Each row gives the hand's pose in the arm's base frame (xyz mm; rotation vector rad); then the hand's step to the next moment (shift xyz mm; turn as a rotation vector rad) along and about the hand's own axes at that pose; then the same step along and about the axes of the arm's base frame.
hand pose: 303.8 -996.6 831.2 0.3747 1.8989 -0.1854
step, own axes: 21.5 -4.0 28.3 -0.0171 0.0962 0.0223
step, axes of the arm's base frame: 16.9 -8.8 -30.3 0.0583 0.0804 0.0131
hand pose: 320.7 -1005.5 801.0 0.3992 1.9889 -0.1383
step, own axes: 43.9 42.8 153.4 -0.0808 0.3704 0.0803
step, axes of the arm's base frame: 128.7 7.9 -103.3 0.2257 0.3079 0.0664
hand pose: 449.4 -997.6 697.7 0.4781 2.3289 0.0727
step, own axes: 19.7 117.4 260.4 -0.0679 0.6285 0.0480
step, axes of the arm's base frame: 203.4 93.4 -178.5 0.2772 0.5551 0.1303
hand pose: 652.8 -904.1 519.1 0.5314 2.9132 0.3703
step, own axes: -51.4 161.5 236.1 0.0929 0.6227 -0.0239
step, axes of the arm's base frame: 146.6 177.9 -177.0 0.1124 0.5932 0.1800
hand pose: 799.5 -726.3 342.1 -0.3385 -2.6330 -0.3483
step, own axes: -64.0 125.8 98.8 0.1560 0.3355 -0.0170
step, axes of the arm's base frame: 51.8 136.1 -92.0 -0.0293 0.3372 0.1505
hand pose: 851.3 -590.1 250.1 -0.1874 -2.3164 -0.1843
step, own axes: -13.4 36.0 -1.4 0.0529 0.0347 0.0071
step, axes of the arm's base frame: 17.0 33.9 -6.2 -0.0343 0.0394 0.0364
